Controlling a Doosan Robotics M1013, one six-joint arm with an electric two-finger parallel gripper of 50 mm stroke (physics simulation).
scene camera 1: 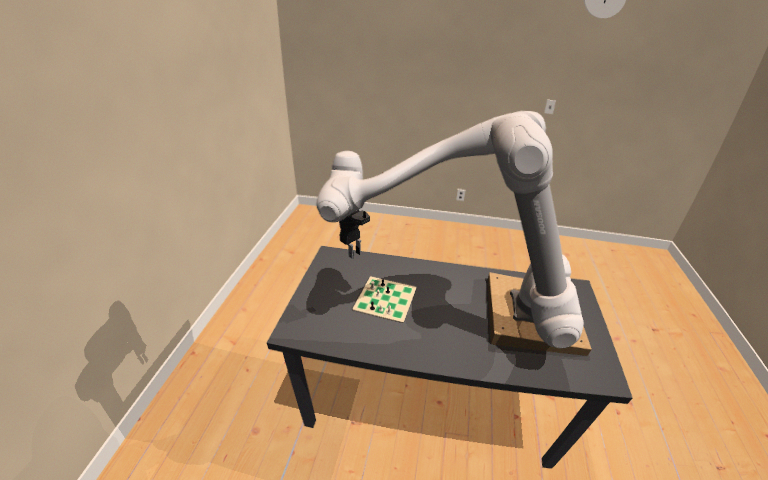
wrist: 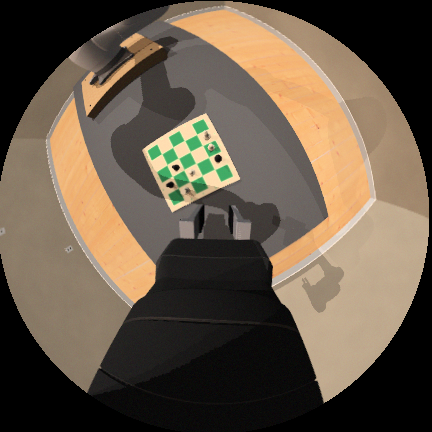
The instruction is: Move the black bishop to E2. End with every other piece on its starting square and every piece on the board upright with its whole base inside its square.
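Frame: origin at the arm's base, x ahead, y left, z up, level; metres.
Where they show: gripper, fingertip midpoint: (scene camera 1: 354,255) (wrist: 216,213); arm's base, origin of the base link: (wrist: 113,63).
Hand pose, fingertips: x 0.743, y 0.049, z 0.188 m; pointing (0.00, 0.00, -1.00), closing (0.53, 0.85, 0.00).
Observation:
Each offset is from my fingertips to the top centre of the thing. Level surfaces: height alone.
The chessboard (scene camera 1: 403,318) (wrist: 235,177) lies on the table with three black and several light pieces, seemingly upright. One black piece {0.083 m back, 0.052 m left, 0.181 m down} (scene camera 1: 372,306) (wrist: 218,158) stands apart on a light square near a board edge, beside a light piece {0.120 m back, 0.053 m left, 0.193 m down} (scene camera 1: 380,309) (wrist: 211,147) on a green square. Two other black pieces, one {0.126 m back, 0.059 m right, 0.193 m down} (scene camera 1: 387,289) (wrist: 175,167) further in and one {0.094 m back, 0.099 m right, 0.193 m down} (scene camera 1: 382,282) (wrist: 170,185) near the opposite edge, stand close together. The pieces are too small to tell which is the bishop, or to read the square labels. My gripper (scene camera 1: 355,254) (wrist: 216,213) is open and empty, high above the table, off the board's edge.
Other light pieces {0.156 m back, 0.060 m left, 0.181 m down} (wrist: 207,135) {0.089 m back, 0.029 m right, 0.193 m down} (wrist: 192,173) {0.055 m back, 0.071 m right, 0.192 m down} (wrist: 188,191) stand on the board. The dark table {0.231 m down} (scene camera 1: 453,353) (wrist: 240,115) carries the arm's wooden base plate (scene camera 1: 501,316) (wrist: 95,97), well away from my gripper. Arm shadows fall across the table and part of the board.

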